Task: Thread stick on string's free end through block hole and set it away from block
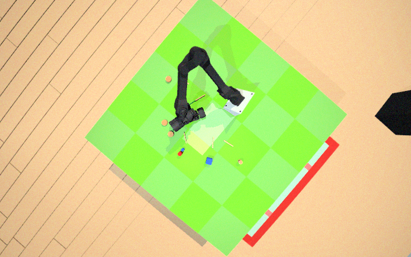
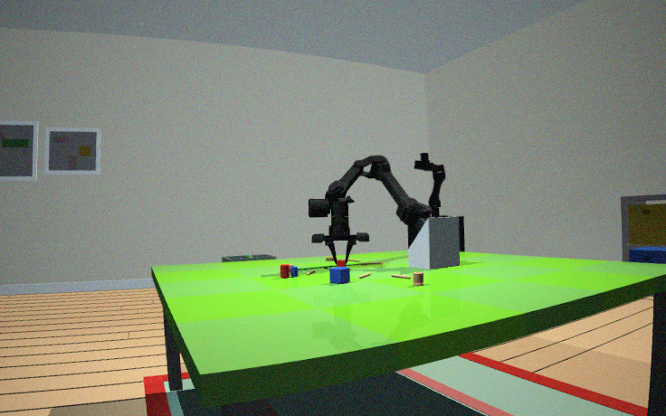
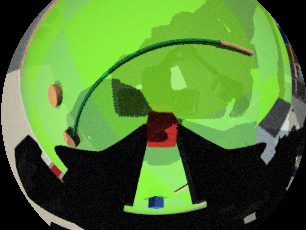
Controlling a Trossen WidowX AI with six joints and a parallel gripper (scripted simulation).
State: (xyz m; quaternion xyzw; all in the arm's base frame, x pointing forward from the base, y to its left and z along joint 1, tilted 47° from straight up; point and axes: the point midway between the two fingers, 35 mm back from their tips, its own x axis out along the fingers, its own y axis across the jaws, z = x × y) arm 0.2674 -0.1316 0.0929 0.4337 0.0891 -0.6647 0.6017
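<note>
Right now the thin wooden stick is 130 mm behind my gripper tip, 50 mm to the right of it and 10 mm below it. From my gripper tip the other things lie so: red cylinder 230 mm ahead, 90 mm to the left; round wooden button 170 mm ahead, 40 mm to the right, 10 mm below; red block right at my gripper tip.
</note>
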